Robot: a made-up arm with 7 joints.
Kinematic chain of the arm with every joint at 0, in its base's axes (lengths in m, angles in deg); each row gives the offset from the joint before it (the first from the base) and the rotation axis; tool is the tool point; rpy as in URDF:
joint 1: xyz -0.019 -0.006 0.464 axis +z
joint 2: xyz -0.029 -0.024 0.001 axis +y
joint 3: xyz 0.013 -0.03 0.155 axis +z
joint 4: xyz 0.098 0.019 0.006 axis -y
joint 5: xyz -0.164 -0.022 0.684 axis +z
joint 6: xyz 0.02 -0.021 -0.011 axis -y
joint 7: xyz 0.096 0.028 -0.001 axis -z
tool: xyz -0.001 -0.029 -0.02 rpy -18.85 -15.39 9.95
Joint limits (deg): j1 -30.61..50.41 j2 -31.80..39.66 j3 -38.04..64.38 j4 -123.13..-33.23 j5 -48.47..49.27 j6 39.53..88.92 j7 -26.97..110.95
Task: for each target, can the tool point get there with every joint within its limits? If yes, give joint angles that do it. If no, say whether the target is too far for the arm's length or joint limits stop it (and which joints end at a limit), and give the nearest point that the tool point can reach.
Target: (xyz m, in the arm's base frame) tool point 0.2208 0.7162 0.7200
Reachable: yes | joints 24.17 -11.36 46.55 -99.75 9.28 75.13 79.36
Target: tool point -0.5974 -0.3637 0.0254
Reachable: no: joint limits stop it (at a limit: joint 1, joint 2, joint 3, joint 4, joint 6, joint 7) | nearest point -0.0640 -0.6373 -0.0274 | short by 0.602 m
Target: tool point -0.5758 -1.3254 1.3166
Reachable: no: too far | nearest point -0.1062 -0.6799 1.1468 | short by 0.816 m
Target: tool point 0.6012 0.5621 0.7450
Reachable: yes | joints 41.58 6.61 6.85 -79.95 -4.35 65.50 1.66
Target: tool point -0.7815 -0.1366 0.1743
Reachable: no: joint limits stop it (at a limit: joint 1, joint 2, joint 3, joint 4, joint 6, joint 7) | nearest point -0.4741 0.4583 0.1547 | short by 0.670 m
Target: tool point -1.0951 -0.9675 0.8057
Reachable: no: too far | nearest point -0.2027 -0.5751 1.1962 | short by 1.050 m
